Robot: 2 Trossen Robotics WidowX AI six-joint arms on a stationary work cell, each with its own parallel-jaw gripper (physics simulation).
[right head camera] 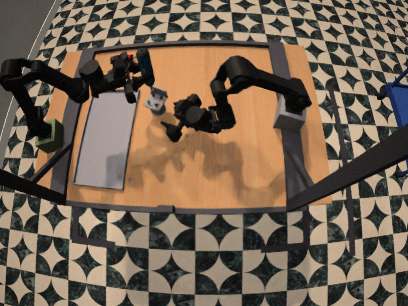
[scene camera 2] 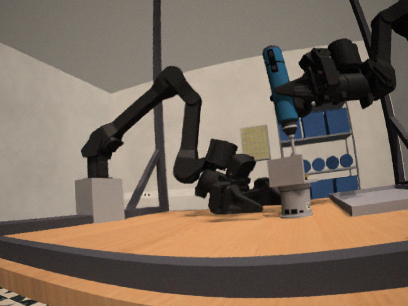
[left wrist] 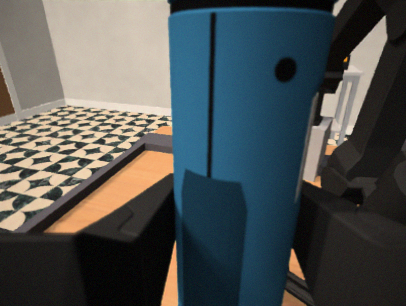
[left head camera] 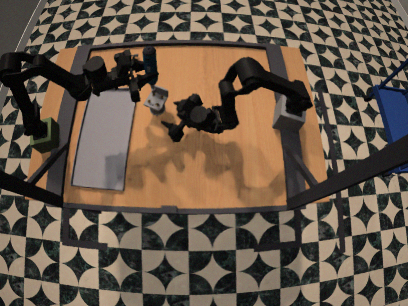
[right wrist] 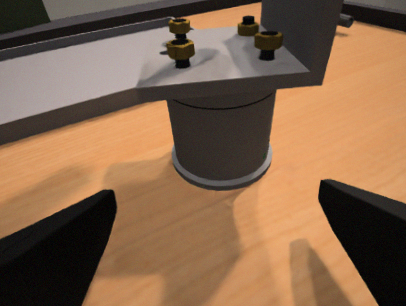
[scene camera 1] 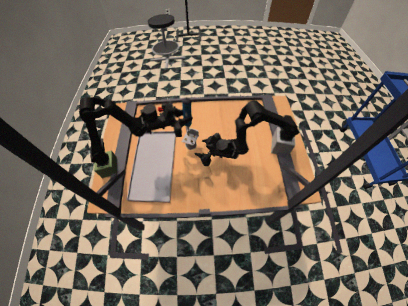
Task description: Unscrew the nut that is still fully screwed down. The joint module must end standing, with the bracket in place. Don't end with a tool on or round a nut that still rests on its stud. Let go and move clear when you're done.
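Where they show: left gripper, fingertip midpoint: (right head camera: 152,69) (scene camera 2: 272,94) (left wrist: 228,183) (left head camera: 157,68) (scene camera 1: 191,114); right gripper, fingertip midpoint: (right head camera: 167,112) (scene camera 2: 275,206) (left head camera: 167,112) (right wrist: 217,194) (scene camera 1: 198,147); left arm's base, link origin: (right head camera: 45,132) (left head camera: 40,131) (scene camera 1: 102,160); right arm's base, link origin: (right head camera: 294,105) (left head camera: 294,107) (scene camera 1: 286,135).
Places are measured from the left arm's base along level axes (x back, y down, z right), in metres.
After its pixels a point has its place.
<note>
The round grey joint module (scene camera 2: 296,201) @(x -0.480, y 0.065, z -0.059 m) (right wrist: 222,140) @(x -0.496, y 0.062, z -0.012 m) stands upright with the grey L-shaped bracket (scene camera 2: 286,171) @(x -0.494, y 0.010, z -0.061 m) (right wrist: 303,37) @(x -0.512, y 0.020, z -0.040 m) on top. In the right wrist view, a brass nut (right wrist: 248,28) @(x -0.475, y 0.025, z -0.052 m) near the upright plate sits low, its stud poking out above. Three other nuts (right wrist: 179,26) @(x -0.455, y 0.021, z -0.024 m) (right wrist: 181,49) @(x -0.484, y 0.021, z -0.004 m) (right wrist: 268,40) @(x -0.503, y 0.020, z -0.031 m) sit higher, with black stud below them. My left gripper (scene camera 2: 286,97) @(x -0.498, y -0.137, z -0.049 m) (left wrist: 228,183) @(x -0.498, y -0.137, z -0.049 m) is shut on the blue screwdriver (scene camera 2: 281,80) @(x -0.479, y -0.158, z -0.068 m) (left wrist: 240,125) @(x -0.460, y -0.176, z -0.048 m), nearly upright above the bracket; its lower tip is hidden in scene camera 2. My right gripper (right wrist: 217,194) @(x -0.511, y 0.074, z 0.006 m) (left head camera: 170,115) @(x -0.511, y 0.074, z 0.006 m) is open beside the module, low over the table.
A shallow grey tray (left head camera: 102,140) @(x -0.241, y 0.091, z 0.057 m) (scene camera 1: 152,167) @(x -0.244, y 0.091, z 0.056 m) lies left of the module in the head views. A red tool (right head camera: 130,56) @(x -0.379, y 0.067, z -0.326 m) (scene camera 1: 160,108) @(x -0.344, y 0.067, z -0.332 m) lies near the back, partly hidden by the left arm; its grey tip (right wrist: 345,20) @(x -0.418, y 0.078, z -0.314 m) shows in the right wrist view. A dark frame edges the table.
</note>
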